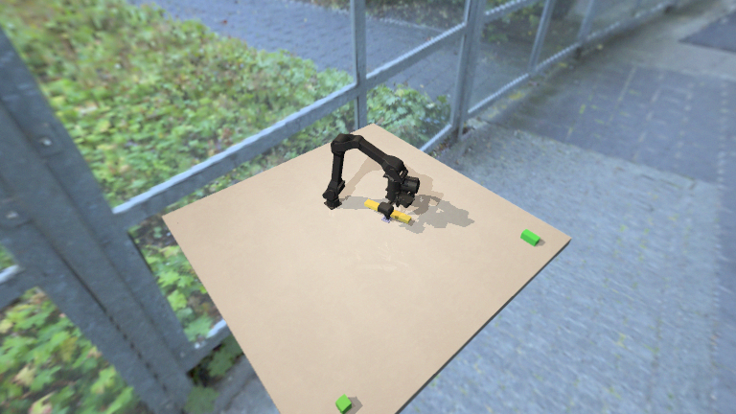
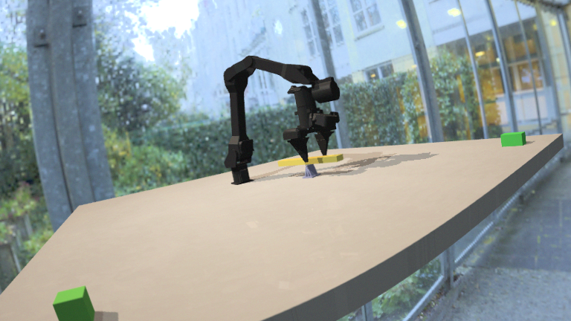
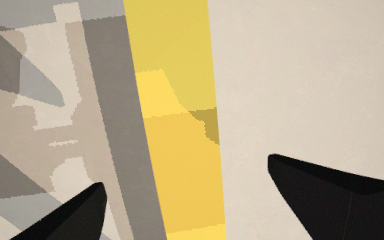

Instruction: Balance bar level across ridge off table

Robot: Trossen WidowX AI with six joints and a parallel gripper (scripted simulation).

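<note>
Right now my gripper tip is 3 cm past the yellow bar and 1 cm to the left of it. Round my gripper tip: green cube: 47 cm ahead, 64 cm to the right, 4 cm below.
</note>
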